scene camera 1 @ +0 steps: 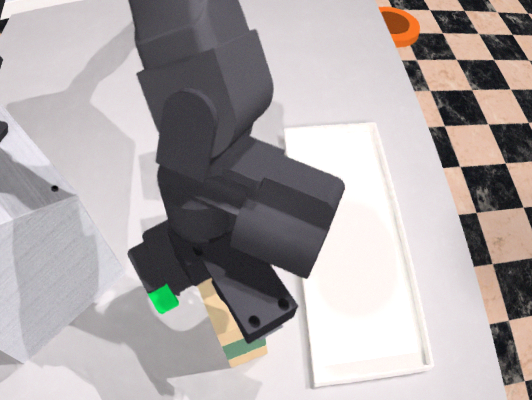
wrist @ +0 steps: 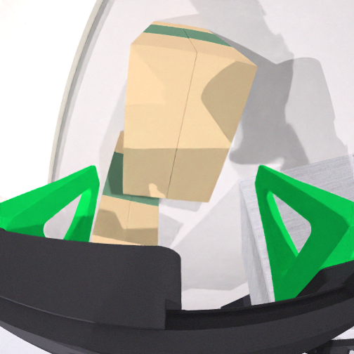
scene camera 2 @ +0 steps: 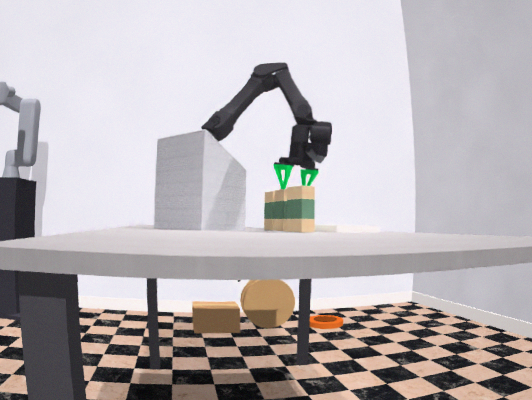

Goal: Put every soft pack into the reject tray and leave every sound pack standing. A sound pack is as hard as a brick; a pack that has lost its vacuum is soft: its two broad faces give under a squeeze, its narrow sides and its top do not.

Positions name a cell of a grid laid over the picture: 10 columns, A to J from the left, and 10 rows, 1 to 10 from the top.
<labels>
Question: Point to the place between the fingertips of my gripper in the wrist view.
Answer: At E5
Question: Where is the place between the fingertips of my gripper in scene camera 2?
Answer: F5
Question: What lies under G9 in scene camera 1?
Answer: A white reject tray.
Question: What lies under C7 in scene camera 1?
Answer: My gripper.
</labels>
